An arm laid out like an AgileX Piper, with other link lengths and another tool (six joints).
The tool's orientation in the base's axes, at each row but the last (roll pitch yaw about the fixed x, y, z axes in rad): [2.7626, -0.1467, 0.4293]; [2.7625, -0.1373, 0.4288]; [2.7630, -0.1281, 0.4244]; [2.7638, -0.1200, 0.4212]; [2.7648, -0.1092, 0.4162]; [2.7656, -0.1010, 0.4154]
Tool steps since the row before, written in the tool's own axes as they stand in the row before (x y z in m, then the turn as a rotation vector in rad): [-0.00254, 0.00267, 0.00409, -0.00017, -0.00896, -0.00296]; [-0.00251, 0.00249, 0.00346, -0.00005, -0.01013, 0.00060]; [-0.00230, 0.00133, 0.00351, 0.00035, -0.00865, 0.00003]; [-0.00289, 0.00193, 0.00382, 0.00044, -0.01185, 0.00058]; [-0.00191, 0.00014, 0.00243, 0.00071, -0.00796, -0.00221]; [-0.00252, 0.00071, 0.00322, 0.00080, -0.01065, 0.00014]
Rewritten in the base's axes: [-0.00025, -0.00451, -0.00315, -0.00400, 0.00853, -0.00058]; [-0.00048, -0.00417, -0.00261, -0.00333, 0.00858, -0.00427]; [-0.00071, -0.00310, -0.00304, -0.00261, 0.00763, -0.00315]; [-0.00100, -0.00396, -0.00316, -0.00348, 0.01028, -0.00482]; [-0.00110, -0.00161, -0.00240, -0.00259, 0.00784, -0.00079]; [-0.00130, -0.00259, -0.00297, -0.00288, 0.00950, -0.00394]
